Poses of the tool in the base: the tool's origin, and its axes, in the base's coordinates. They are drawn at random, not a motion.
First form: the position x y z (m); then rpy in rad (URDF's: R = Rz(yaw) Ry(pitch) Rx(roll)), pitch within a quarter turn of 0, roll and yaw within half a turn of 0.
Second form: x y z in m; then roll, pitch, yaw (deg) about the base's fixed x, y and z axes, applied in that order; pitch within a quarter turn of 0, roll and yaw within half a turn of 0. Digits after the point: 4 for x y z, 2 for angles.
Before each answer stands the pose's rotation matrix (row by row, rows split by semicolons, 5 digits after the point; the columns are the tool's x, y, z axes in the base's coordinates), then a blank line. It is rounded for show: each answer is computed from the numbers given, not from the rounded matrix.
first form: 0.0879, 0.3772, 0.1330, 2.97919, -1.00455, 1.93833
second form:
-0.19276 0.96997 -0.14835; 0.50064 0.22725 0.83530; 0.84392 0.08674 -0.52941

0.0879, 0.3772, 0.1330, 170.70, -57.56, 111.06
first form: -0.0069, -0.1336, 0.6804, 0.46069, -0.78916, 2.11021
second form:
-0.36182 -0.60649 0.70799; 0.60442 -0.73082 -0.31715; 0.70976 0.31317 0.63100

-0.0069, -0.1336, 0.6804, 26.40, -45.22, 120.91
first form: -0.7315, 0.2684, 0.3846, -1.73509, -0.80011, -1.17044
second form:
0.27151 0.12523 0.95425; -0.64154 -0.71555 0.27644; 0.71743 -0.68725 -0.11394

-0.7315, 0.2684, 0.3846, -99.41, -45.84, -67.06
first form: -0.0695, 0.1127, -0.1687, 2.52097, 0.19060, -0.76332
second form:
0.70946 -0.48280 -0.51339; -0.67880 -0.66397 -0.31364; -0.18945 0.57101 -0.79878

-0.0695, 0.1127, -0.1687, 144.44, 10.92, -43.74
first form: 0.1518, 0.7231, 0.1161, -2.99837, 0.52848, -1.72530
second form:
-0.13290 -0.96690 0.21783; -0.85329 0.22343 0.47115; -0.50422 -0.12326 -0.85473

0.1518, 0.7231, 0.1161, -171.79, 30.28, -98.85
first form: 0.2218, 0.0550, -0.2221, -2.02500, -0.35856, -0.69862
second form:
0.71703 -0.04072 0.69585; -0.60226 -0.53878 0.58907; 0.35093 -0.84146 -0.41084

0.2218, 0.0550, -0.2221, -116.02, -20.54, -40.03
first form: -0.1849, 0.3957, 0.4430, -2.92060, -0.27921, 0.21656
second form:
0.93882 0.26864 0.21551; 0.20655 -0.93991 0.27186; 0.27560 -0.21071 -0.93790

-0.1849, 0.3957, 0.4430, -167.34, -16.00, 12.41
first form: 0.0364, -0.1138, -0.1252, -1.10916, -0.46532, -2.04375
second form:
-0.40709 0.21352 0.88808; -0.79558 -0.56053 -0.22991; 0.44871 -0.80013 0.39806

0.0364, -0.1138, -0.1252, -63.55, -26.66, -117.10
